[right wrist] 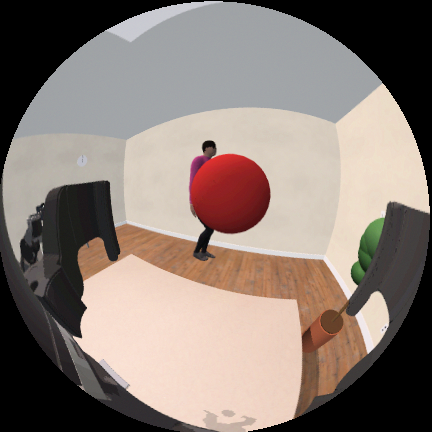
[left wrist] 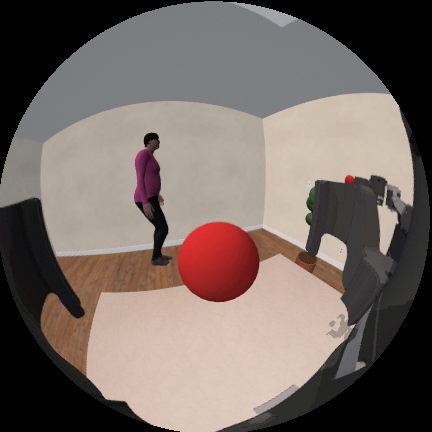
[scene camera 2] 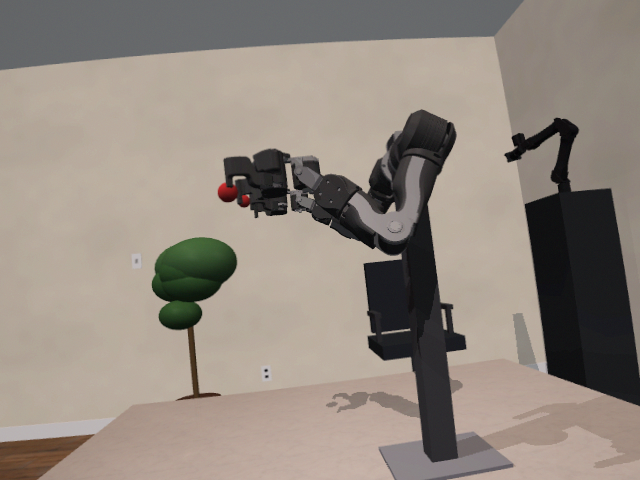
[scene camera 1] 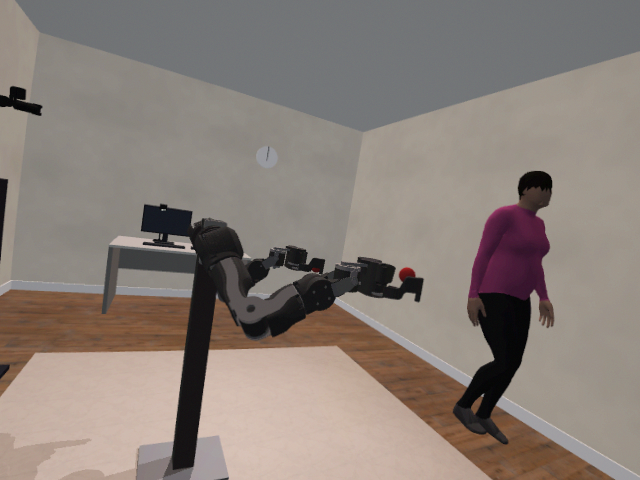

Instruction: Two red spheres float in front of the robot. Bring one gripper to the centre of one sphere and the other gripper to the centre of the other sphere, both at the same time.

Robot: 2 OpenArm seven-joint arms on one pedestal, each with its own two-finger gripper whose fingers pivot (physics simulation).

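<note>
One red sphere [scene camera 1: 315, 269] [scene camera 2: 227, 192] [left wrist: 218, 261] floats at my left gripper [scene camera 1: 315, 266] [scene camera 2: 235, 192] [left wrist: 195, 281]. That gripper is wide open and empty. In the left wrist view the sphere shows between the fingers, slightly above and right of the midpoint of the tips. The other red sphere [scene camera 1: 406, 273] [scene camera 2: 243, 200] [right wrist: 230, 193] floats at my right gripper [scene camera 1: 412, 290] [scene camera 2: 253, 209] [right wrist: 233, 285], also wide open and empty. In the right wrist view this sphere sits between the fingers but clearly above the line of their tips. Fingers partly hide both spheres in scene camera 2.
A person [scene camera 1: 511, 253] [left wrist: 147, 175] in a purple top is beyond the grippers. A pedestal [scene camera 1: 196, 361] [scene camera 2: 434, 387] carries both arms. A desk [scene camera 1: 129, 241] with a monitor [scene camera 1: 166, 220], a tree-like plant [scene camera 2: 196, 263], a chair [scene camera 2: 390, 294] and a dark cabinet [scene camera 2: 594, 268] stand farther off.
</note>
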